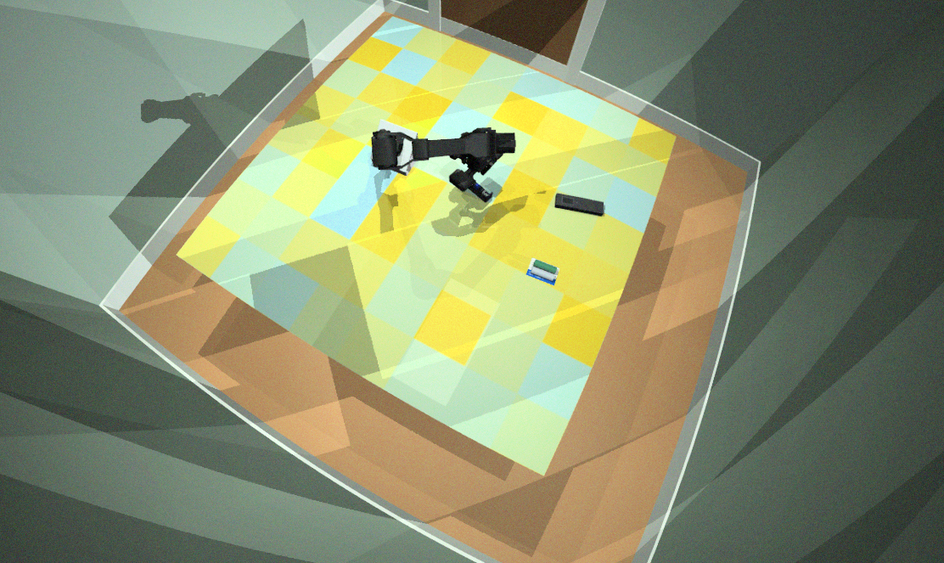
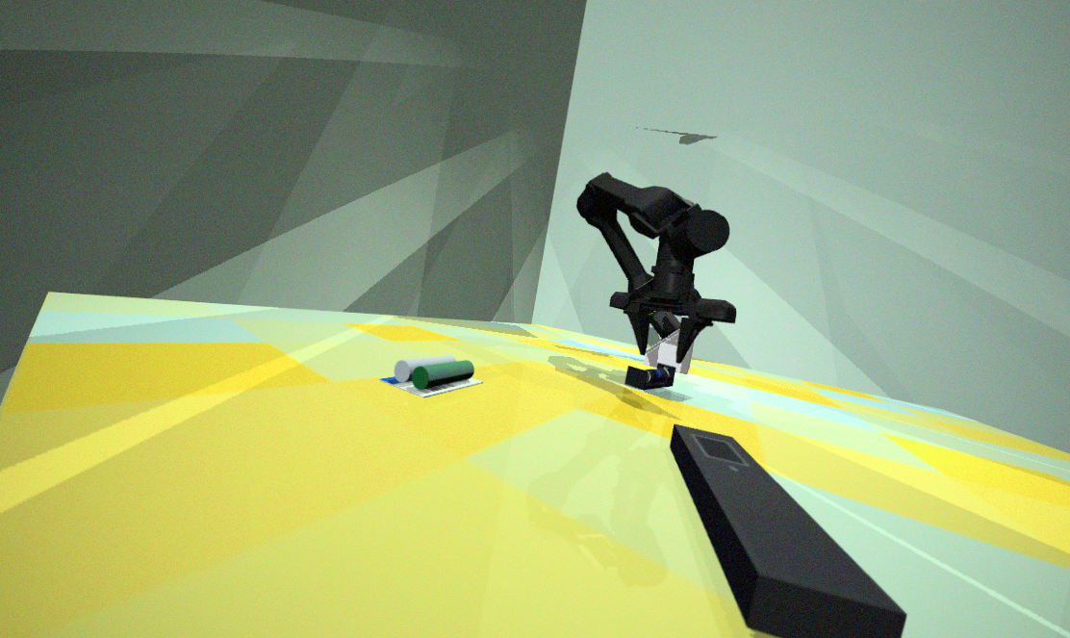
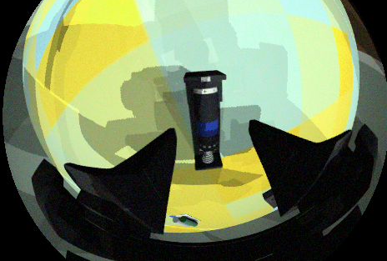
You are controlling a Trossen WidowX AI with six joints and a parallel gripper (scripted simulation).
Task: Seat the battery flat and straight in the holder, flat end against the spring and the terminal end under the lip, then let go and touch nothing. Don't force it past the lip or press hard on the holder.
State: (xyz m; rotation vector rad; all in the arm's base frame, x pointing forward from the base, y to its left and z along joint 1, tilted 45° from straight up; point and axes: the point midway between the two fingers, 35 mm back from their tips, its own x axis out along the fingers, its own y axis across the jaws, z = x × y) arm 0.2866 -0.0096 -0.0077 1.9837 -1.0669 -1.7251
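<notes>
Now: gripper tip 3 cm above the battery. The rest, counted from my gripper tip: long black box 34 cm ahead, 8 cm to the left, 3 cm below.
</notes>
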